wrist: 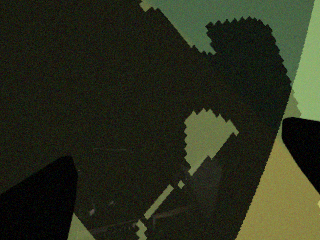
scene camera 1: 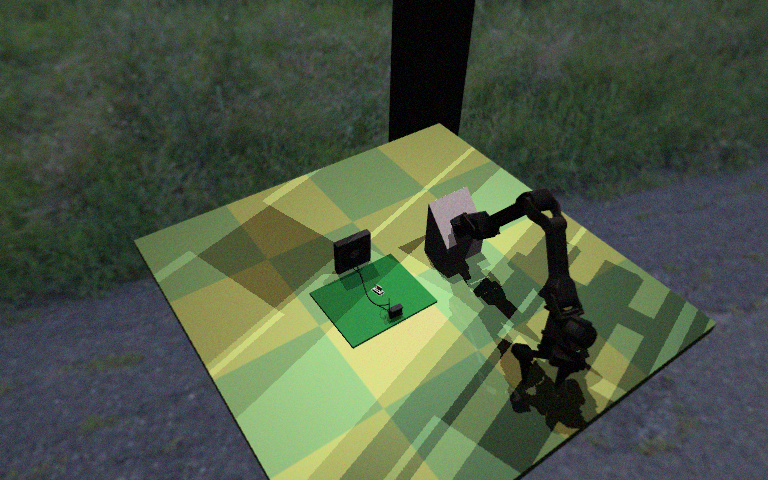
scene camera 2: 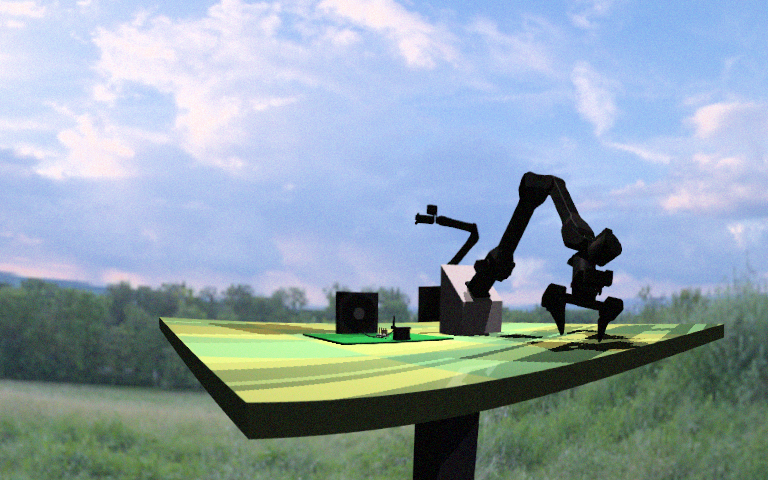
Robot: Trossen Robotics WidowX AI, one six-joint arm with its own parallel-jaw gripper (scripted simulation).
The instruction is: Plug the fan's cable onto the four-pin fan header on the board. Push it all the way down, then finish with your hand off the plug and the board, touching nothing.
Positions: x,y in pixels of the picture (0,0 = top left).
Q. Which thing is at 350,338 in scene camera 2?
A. A green board.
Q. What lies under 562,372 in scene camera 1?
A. The gripper.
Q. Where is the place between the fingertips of the gripper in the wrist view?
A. At 181,148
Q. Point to a black fan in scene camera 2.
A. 354,310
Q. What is the gripper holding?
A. Nothing.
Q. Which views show the gripper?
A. The wrist view, scene camera 1 and scene camera 2: all of them.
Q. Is the gripper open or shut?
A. Open.
